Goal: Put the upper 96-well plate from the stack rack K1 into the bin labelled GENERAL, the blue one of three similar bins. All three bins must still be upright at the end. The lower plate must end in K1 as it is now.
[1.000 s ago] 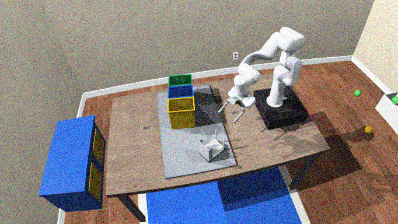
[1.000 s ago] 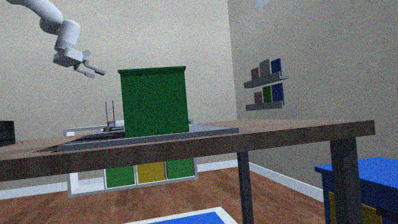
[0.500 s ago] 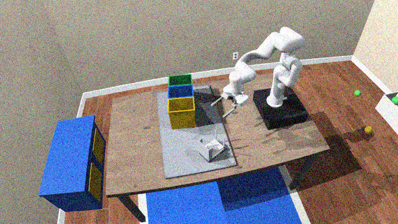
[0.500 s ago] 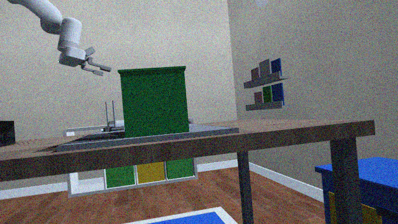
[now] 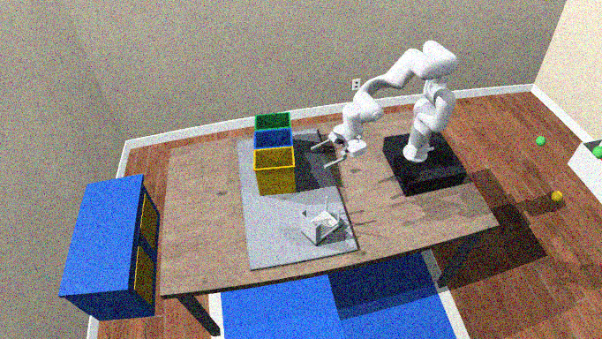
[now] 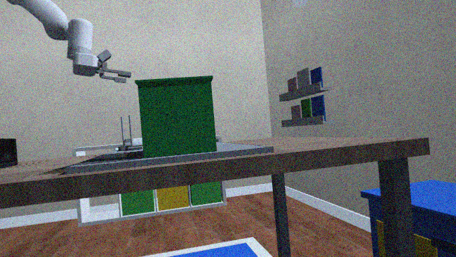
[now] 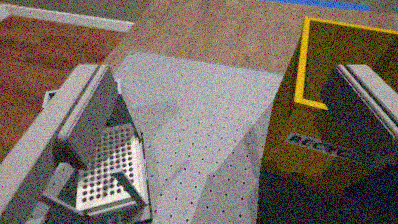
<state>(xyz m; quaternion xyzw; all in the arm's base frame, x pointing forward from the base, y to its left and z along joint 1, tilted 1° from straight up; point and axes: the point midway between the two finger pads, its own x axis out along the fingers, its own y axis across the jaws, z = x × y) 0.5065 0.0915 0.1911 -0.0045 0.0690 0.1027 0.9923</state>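
The white 96-well plate lies 24 cm below my hand, 16 cm to the left of it and 5 cm ahead of it. From my hand the other things lie so: blue bin 28 cm to the right, 19 cm below, 17 cm ahead; yellow bin 19 cm below, 19 cm ahead, 14 cm to the right; green bin 41 cm to the right, 19 cm below, 15 cm ahead.
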